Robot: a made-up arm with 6 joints.
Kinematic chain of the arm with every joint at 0, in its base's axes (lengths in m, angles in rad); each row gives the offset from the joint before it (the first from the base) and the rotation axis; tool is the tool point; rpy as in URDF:
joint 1: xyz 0 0 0.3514 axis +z
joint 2: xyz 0 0 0 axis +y
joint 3: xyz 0.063 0 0.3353 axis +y
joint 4: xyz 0.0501 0 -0.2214 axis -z
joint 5: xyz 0 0 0 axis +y
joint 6: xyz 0.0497 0 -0.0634 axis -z
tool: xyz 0 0 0 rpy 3.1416 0 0
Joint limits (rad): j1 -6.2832..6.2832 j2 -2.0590..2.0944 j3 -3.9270..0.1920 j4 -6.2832..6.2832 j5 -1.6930..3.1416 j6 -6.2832..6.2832
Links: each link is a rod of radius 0.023 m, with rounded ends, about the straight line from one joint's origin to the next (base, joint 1, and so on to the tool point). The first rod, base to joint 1, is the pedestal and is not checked.
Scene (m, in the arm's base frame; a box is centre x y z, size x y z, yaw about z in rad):
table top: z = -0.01
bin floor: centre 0.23 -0.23 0 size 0.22 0.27 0.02 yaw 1.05
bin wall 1: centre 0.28 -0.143 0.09 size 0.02 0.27 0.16 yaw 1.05
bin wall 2: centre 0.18 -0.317 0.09 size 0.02 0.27 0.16 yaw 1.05
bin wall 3: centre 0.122 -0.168 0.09 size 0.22 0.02 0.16 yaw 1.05
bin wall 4: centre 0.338 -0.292 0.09 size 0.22 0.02 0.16 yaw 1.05
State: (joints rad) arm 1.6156 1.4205 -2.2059 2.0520 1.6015 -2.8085
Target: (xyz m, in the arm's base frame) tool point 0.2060 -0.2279 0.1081
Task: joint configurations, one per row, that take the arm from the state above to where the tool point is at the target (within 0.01 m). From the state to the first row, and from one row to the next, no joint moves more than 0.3 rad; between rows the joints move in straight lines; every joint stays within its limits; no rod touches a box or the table.
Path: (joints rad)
1: 1.3377 1.3484 -2.0356 2.0492 1.5211 -2.8085
2: 1.0598 1.2763 -1.8653 2.0464 1.4406 -2.8085
3: 0.7819 1.2042 -1.6951 2.0436 1.3602 -2.8085
4: 0.5040 1.1321 -1.5248 2.0409 1.2797 -2.8085
5: 0.2261 1.0600 -1.3545 2.0381 1.1993 -2.8085
6: -0.0518 0.9879 -1.1842 2.0353 1.1189 -2.8085
7: -0.3297 0.9159 -1.0139 2.0325 1.0384 -2.8085
8: -0.6076 0.8438 -0.8436 2.0297 0.9580 -2.8085
9: -0.8855 0.7717 -0.6734 2.0269 0.8775 -2.8085
10: -0.8869 0.9887 -0.7961 2.0354 0.8846 -2.8085
11: -0.8883 1.2058 -0.9188 2.0439 0.8916 -2.8085

